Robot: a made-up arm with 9 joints. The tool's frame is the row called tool. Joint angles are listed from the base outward.
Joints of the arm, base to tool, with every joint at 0 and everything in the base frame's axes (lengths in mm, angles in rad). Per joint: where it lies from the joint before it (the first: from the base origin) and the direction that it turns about. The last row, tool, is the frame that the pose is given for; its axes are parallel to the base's.
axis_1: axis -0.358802 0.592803 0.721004 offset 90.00 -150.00 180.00
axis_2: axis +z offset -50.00 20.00 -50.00
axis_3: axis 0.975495 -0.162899 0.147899 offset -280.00 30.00 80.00
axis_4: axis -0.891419 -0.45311 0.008 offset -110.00 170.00 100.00
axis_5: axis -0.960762 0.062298 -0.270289 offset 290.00 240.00 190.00
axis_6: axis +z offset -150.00 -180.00 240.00
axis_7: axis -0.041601 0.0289 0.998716 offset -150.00 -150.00 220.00
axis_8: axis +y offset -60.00 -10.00 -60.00
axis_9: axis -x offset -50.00 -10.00 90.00
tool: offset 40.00 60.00 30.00
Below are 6 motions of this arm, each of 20 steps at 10 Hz.
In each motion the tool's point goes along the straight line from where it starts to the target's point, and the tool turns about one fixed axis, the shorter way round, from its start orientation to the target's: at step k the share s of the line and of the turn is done. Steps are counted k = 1, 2, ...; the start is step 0. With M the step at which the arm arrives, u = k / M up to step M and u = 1 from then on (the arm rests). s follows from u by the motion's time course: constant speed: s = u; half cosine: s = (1 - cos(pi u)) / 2; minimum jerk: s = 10 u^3 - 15 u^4 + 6 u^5.
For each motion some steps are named. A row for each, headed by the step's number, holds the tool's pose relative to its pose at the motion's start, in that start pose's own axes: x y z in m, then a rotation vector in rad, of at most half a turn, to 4 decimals.
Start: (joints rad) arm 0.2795 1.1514 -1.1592 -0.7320 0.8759 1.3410 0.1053 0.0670 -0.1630
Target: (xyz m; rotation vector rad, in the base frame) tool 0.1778 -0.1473 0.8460 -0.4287 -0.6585 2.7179
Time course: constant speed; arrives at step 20
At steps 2, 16, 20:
2: -0.0353 -0.0320 -0.0772 -0.1125 -0.1259 0.0002
16: -0.2826 -0.2561 -0.6175 -0.9000 -1.0068 0.0018
20: -0.3532 -0.3201 -0.7719 -1.1250 -1.2585 0.0023

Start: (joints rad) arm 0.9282 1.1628 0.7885 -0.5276 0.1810 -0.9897 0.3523 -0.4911 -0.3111
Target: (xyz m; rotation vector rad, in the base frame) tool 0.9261 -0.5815 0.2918 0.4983 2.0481 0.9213
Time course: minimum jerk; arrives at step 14
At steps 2, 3, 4, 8, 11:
2: -0.0007 -0.0143 -0.0009 0.0021 0.0149 0.0025
3: -0.0021 -0.0426 -0.0026 0.0063 0.0446 0.0074
4: -0.0044 -0.0887 -0.0054 0.0132 0.0929 0.0153
8: -0.0191 -0.3874 -0.0236 0.0577 0.4060 0.0671
11: -0.0281 -0.5702 -0.0348 0.0849 0.5976 0.0987

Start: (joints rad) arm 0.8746 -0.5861 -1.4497 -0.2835 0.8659 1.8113 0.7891 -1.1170 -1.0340
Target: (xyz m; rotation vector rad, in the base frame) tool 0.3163 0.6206 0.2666 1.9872 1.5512 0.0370
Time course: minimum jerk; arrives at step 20
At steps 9, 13, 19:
9: -0.1948 0.0779 -0.1610 0.1337 0.1243 0.3805
13: -0.3662 0.1465 -0.3027 0.2514 0.2337 0.7153
19: -0.4782 0.1913 -0.3953 0.3283 0.3052 0.9342

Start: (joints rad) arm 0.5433 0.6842 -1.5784 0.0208 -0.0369 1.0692 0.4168 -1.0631 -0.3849
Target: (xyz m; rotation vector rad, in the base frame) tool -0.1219 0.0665 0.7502 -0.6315 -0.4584 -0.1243
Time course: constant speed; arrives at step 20
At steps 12, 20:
12: -0.3070 -0.0151 0.0639 -0.3147 -0.3019 -1.5660
20: -0.5116 -0.0251 0.1065 -0.5246 -0.5031 -2.6100

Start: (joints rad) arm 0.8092 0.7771 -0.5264 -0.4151 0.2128 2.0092 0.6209 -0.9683 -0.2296
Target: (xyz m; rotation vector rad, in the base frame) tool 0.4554 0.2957 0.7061 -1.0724 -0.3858 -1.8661
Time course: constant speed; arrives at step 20
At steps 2, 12, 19, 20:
2: -0.0118 0.0348 0.0076 -0.0342 0.0686 0.0522
12: -0.0711 0.2086 0.0459 -0.2053 0.4117 0.3132
19: -0.1126 0.3303 0.0726 -0.3251 0.6519 0.4959
20: -0.1185 0.3477 0.0765 -0.3422 0.6862 0.5220

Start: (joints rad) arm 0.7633 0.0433 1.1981 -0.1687 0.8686 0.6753 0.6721 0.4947 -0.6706
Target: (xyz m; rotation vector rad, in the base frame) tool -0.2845 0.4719 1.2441 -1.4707 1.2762 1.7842
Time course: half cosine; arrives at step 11
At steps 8, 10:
8: 1.0067 0.3365 -0.0192 -0.6668 1.0735 -0.4463
10: 1.1920 0.3984 -0.0227 -0.7895 1.2711 -0.5285

